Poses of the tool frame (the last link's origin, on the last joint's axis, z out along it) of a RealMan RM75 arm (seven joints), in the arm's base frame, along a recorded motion.
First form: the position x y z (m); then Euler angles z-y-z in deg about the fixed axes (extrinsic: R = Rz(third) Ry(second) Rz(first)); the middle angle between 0 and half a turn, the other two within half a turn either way.
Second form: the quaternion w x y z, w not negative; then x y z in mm. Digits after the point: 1 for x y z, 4 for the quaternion.
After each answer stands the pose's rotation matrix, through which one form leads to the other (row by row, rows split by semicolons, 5 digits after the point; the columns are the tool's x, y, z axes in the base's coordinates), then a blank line. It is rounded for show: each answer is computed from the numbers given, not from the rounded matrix.
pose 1, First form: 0.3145 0.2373 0.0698 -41.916 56.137 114.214
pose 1, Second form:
0.7125 -0.4604 0.0973 0.5205 314.5 237.3 69.8
0.43921 -0.83133 -0.34057; 0.65215 0.03429 0.75732; -0.61790 -0.55472 0.55721

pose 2, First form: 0.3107 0.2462 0.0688 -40.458 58.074 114.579
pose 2, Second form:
0.6977 -0.4739 0.1049 0.5269 310.7 246.2 68.8
0.42273 -0.83467 -0.35303; 0.63582 -0.00443 0.77183; -0.64578 -0.55073 0.52882

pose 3, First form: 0.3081 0.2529 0.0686 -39.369 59.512 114.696
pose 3, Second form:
0.6872 -0.4837 0.1114 0.5305 308.1 252.9 68.6
0.41242 -0.83683 -0.36004; 0.62137 -0.03061 0.78292; -0.66619 -0.54661 0.50736

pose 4, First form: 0.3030 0.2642 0.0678 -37.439 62.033 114.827
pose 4, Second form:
0.6689 -0.5003 0.1235 0.5358 303.0 264.2 67.8
0.39539 -0.84032 -0.37085; 0.59320 -0.07464 0.80159; -0.70128 -0.53692 0.46896

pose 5, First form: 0.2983 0.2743 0.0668 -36.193 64.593 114.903
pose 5, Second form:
0.6536 -0.5174 0.1333 0.5360 298.3 274.3 66.8
0.38980 -0.83868 -0.38036; 0.56271 -0.11003 0.81930; -0.72898 -0.53339 0.42905

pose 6, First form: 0.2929 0.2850 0.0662 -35.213 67.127 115.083
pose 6, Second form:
0.6389 -0.5344 0.1417 0.5349 292.9 285.0 66.2
0.38761 -0.83498 -0.39060; 0.53206 -0.14337 0.83448; -0.75277 -0.53128 0.38869

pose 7, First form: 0.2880 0.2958 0.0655 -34.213 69.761 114.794
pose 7, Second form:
0.6257 -0.5511 0.1528 0.5305 288.0 295.8 65.5
0.39047 -0.83229 -0.39346; 0.49550 -0.17021 0.85177; -0.77590 -0.52756 0.34594

